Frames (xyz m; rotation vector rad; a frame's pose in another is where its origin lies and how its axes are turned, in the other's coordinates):
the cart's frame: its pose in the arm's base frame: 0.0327 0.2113 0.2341 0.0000 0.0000 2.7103
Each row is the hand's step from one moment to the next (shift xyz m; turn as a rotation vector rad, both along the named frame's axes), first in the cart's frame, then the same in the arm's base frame.
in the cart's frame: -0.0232 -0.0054 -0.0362 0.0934 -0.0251 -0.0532
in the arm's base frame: 0.0233 -0.0048 -0.0362 -0.0744 0.0618 -0.0532
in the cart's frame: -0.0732 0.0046 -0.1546 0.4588 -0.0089 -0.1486
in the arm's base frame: 0.0646 -0.0348 -0.1546 -0.4131 0.1999 -0.1486
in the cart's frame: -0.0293 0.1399 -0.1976 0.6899 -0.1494 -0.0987
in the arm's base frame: -0.0319 -0.1393 -0.1976 -0.5643 0.4241 -0.0987
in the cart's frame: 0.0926 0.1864 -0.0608 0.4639 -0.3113 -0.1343
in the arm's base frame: -0.1620 -0.1306 -0.0608 -0.2913 0.4767 -0.1343
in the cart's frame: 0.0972 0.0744 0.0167 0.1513 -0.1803 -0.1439
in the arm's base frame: -0.1194 -0.0270 0.0167 -0.0621 0.2270 -0.1439
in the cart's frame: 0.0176 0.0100 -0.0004 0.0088 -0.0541 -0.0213
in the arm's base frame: -0.0202 -0.0017 -0.0004 0.0146 0.0528 -0.0213
